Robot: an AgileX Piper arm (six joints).
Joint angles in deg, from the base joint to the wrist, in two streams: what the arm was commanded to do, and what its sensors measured. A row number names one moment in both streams.
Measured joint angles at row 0:
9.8, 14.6, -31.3, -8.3, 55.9, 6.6
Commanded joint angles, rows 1 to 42:
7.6, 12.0, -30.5, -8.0, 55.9, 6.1
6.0, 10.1, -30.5, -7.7, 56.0, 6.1
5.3, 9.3, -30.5, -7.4, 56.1, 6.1
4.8, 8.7, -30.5, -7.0, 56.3, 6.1
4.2, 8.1, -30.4, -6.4, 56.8, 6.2
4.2, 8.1, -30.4, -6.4, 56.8, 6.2
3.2, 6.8, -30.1, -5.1, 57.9, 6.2
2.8, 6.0, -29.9, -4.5, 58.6, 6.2
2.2, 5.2, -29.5, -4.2, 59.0, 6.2
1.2, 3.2, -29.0, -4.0, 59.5, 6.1
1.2, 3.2, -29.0, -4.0, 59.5, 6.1
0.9, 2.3, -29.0, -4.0, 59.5, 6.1
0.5, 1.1, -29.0, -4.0, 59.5, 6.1
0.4, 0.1, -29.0, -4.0, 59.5, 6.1
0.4, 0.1, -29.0, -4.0, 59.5, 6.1
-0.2, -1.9, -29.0, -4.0, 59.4, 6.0
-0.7, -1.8, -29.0, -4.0, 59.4, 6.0
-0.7, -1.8, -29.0, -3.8, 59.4, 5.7
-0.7, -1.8, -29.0, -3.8, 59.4, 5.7
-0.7, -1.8, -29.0, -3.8, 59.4, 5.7
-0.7, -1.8, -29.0, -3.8, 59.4, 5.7
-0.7, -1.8, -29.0, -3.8, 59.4, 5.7
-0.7, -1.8, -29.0, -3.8, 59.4, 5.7
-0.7, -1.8, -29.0, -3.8, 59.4, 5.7
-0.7, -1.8, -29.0, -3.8, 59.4, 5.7
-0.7, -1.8, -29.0, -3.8, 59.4, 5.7
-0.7, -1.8, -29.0, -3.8, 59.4, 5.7
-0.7, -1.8, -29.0, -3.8, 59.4, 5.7
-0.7, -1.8, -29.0, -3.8, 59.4, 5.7
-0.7, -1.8, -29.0, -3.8, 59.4, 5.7
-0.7, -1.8, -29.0, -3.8, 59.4, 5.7
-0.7, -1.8, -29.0, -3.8, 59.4, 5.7
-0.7, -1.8, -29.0, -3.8, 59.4, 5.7
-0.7, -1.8, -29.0, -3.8, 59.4, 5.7
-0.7, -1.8, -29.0, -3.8, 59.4, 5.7
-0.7, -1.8, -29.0, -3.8, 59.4, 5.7
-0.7, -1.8, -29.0, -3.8, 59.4, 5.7
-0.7, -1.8, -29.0, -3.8, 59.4, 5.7
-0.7, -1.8, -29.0, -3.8, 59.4, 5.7
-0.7, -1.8, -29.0, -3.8, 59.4, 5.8
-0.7, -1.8, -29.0, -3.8, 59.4, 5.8
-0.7, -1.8, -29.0, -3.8, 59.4, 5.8
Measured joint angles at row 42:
-0.3, -0.2, -29.1, -4.1, 59.4, 6.2
